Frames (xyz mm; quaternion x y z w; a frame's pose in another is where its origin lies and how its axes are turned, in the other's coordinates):
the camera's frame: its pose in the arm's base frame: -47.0 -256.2 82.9 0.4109 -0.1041 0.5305 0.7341
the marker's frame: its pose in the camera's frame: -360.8 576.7 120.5 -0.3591 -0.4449 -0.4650 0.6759
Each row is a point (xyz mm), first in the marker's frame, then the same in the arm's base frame.
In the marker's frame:
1: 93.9 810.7 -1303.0
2: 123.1 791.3 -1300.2
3: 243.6 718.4 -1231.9
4: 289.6 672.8 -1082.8
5: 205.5 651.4 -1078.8
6: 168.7 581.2 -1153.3
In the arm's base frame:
1: 511.2 457.0 161.2
2: 524.6 424.8 165.7
3: 535.5 277.7 217.9
4: 440.6 166.1 288.5
5: 384.4 197.7 230.2
6: 413.7 192.6 125.5

